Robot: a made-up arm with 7 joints.
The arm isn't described. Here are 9 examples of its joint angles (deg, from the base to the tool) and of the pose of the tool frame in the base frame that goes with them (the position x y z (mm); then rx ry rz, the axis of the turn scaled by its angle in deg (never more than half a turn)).
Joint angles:
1: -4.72 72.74 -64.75 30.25 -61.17 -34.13 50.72
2: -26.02 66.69 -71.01 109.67 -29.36 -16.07 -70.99
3: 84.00 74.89 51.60 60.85 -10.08 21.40 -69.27
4: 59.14 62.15 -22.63 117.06 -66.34 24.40 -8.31
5: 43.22 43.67 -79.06 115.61 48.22 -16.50 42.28
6: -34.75 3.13 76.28 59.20 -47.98 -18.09 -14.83
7: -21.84 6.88 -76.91 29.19 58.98 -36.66 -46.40
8: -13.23 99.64 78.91 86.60 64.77 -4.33 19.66
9: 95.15 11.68 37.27 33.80 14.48 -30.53 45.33
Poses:
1: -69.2 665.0 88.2 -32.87 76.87 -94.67
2: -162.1 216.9 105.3 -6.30 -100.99 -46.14
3: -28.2 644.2 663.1 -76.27 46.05 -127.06
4: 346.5 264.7 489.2 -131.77 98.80 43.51
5: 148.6 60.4 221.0 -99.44 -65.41 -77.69
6: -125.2 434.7 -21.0 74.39 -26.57 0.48
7: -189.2 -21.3 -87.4 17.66 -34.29 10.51
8: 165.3 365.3 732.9 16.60 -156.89 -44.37
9: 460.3 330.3 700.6 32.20 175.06 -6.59
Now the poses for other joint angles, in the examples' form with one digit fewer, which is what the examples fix.
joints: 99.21 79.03 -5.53 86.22 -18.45 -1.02 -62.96
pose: 135 449 751 -87.9 78.7 -41.4
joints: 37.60 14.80 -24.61 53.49 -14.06 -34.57 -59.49
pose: 465 74 176 35.7 -143.4 16.7
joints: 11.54 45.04 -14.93 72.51 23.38 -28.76 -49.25
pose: 353 291 150 42.3 -121.5 25.3
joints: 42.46 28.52 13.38 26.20 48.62 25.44 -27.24
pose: 492 412 207 9.5 -50.2 73.4
